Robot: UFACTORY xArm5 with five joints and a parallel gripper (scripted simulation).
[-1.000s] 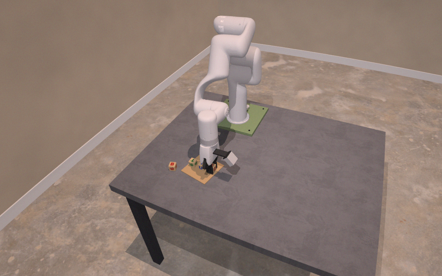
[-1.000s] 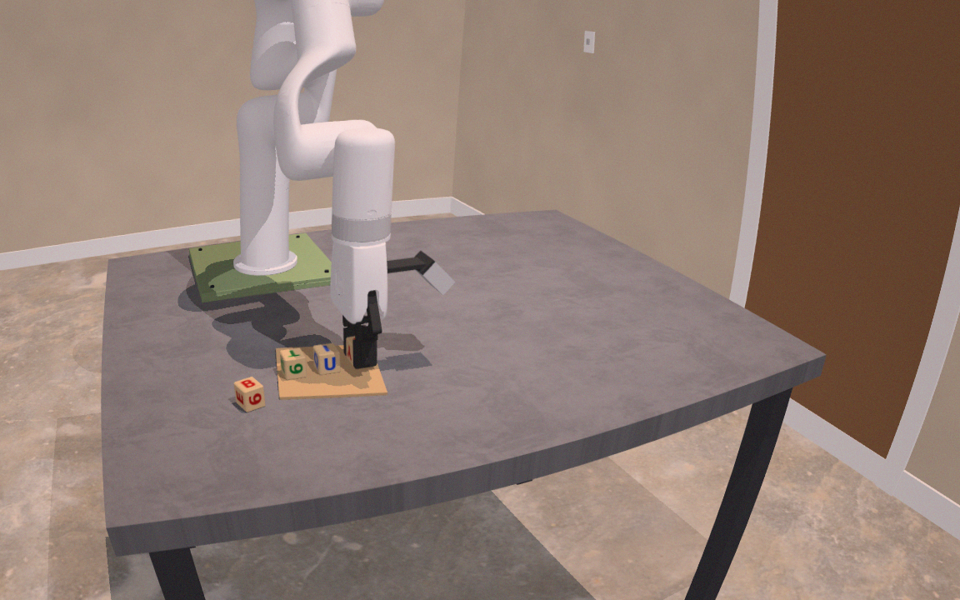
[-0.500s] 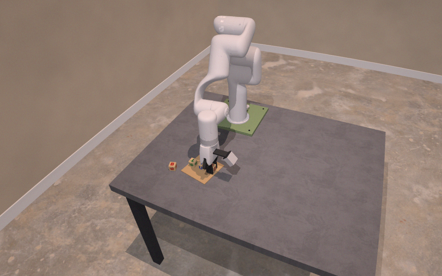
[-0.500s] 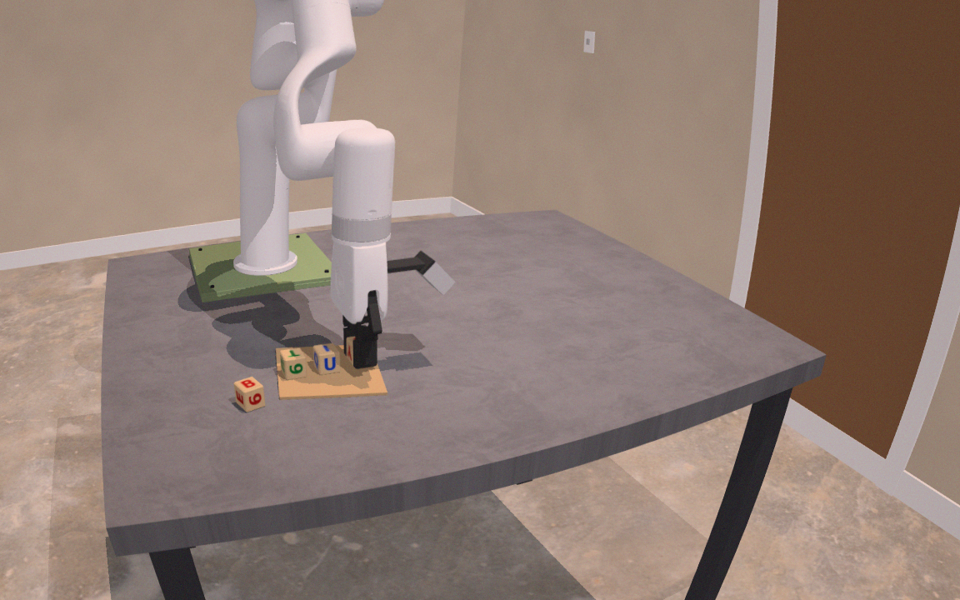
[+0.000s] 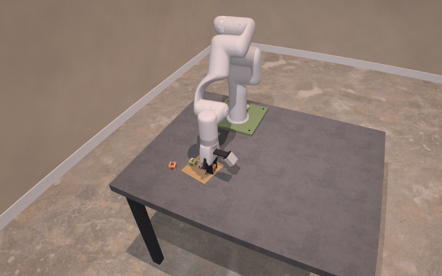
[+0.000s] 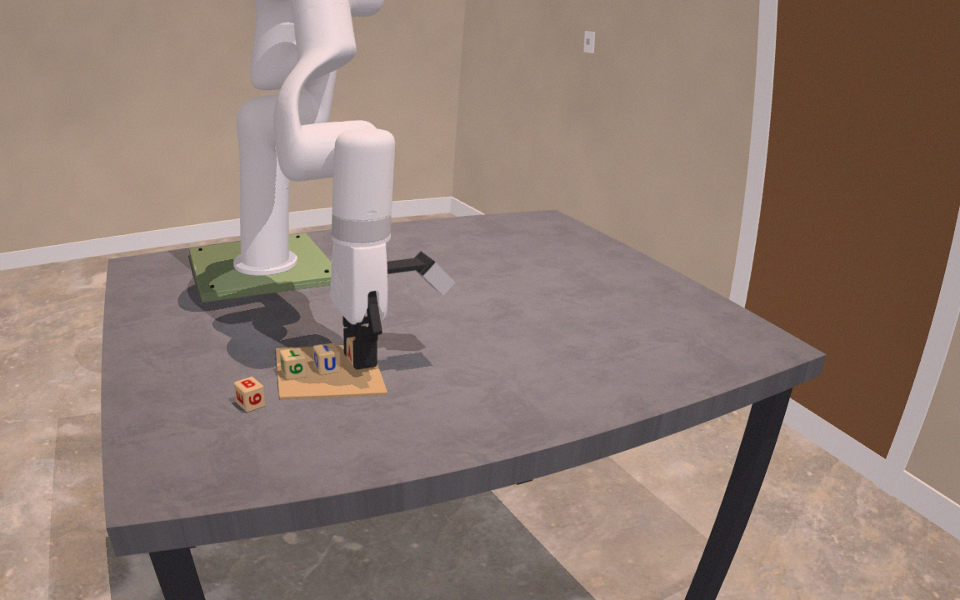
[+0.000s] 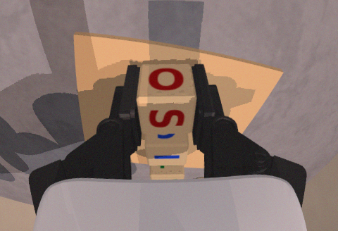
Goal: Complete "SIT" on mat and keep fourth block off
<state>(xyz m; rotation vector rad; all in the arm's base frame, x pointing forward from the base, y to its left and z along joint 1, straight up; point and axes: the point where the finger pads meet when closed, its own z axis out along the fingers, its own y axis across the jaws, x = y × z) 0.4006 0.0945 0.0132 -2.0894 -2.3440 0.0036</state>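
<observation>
Now: hand 10 mm above the wooden block. The rest, counted from my hand: tan mat 50 mm to the right, 30 mm below, 10 mm ahead; then red B block 160 mm to the right, 70 mm ahead, 10 mm below.
</observation>
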